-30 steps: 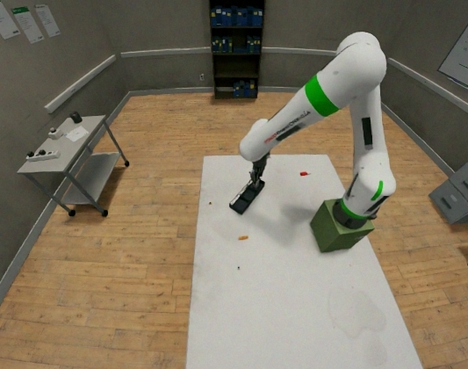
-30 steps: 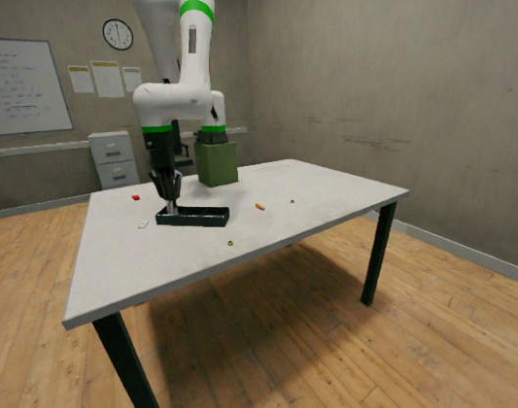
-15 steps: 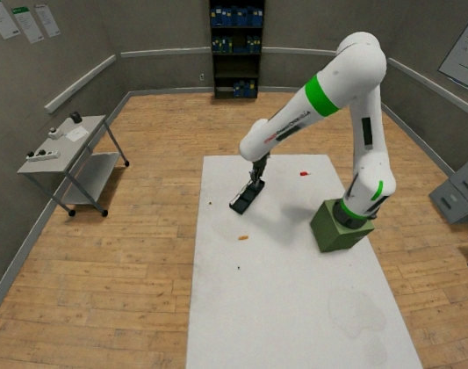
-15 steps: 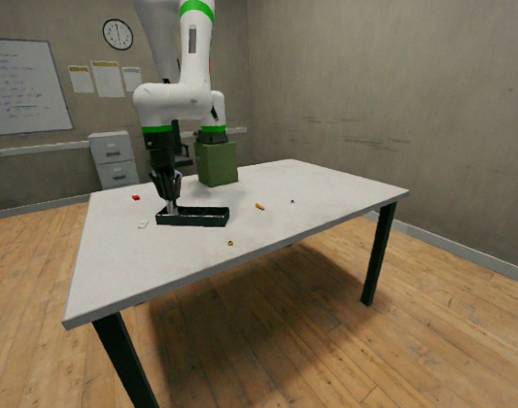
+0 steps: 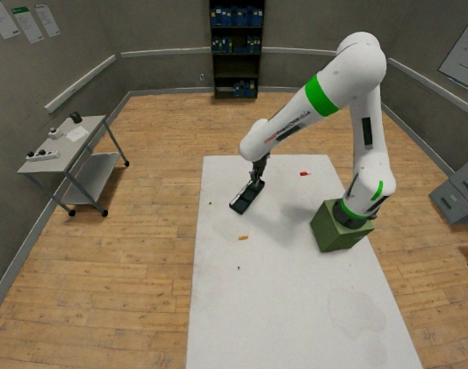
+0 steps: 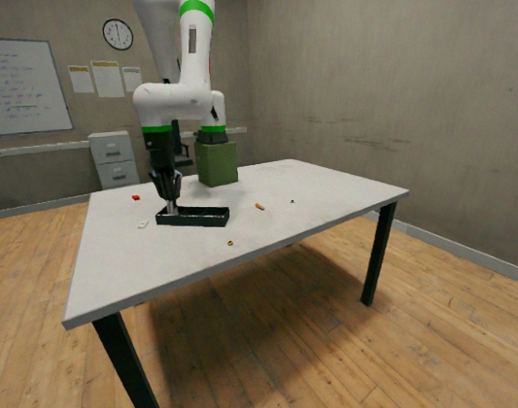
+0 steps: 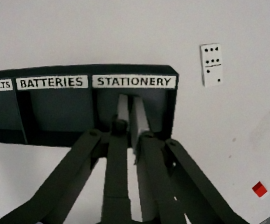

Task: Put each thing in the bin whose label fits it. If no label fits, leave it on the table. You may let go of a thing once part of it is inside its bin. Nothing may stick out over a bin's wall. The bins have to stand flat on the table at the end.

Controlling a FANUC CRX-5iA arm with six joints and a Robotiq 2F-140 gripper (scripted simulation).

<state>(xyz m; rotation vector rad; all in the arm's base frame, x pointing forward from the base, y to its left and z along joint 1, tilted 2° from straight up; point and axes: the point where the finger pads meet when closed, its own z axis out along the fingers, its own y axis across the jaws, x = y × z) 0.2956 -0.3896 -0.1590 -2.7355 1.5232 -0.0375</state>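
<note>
My hand is 60 mm short of the black bin tray, 50 mm to the right of it and 30 mm above it. Also, from my hand: small white object: 100 mm to the right, 40 mm below, 40 mm behind; then yellow ring: 280 mm ahead, 50 mm to the left, 50 mm below; then orange object: 300 mm to the left, 150 mm ahead, 40 mm below.
</note>
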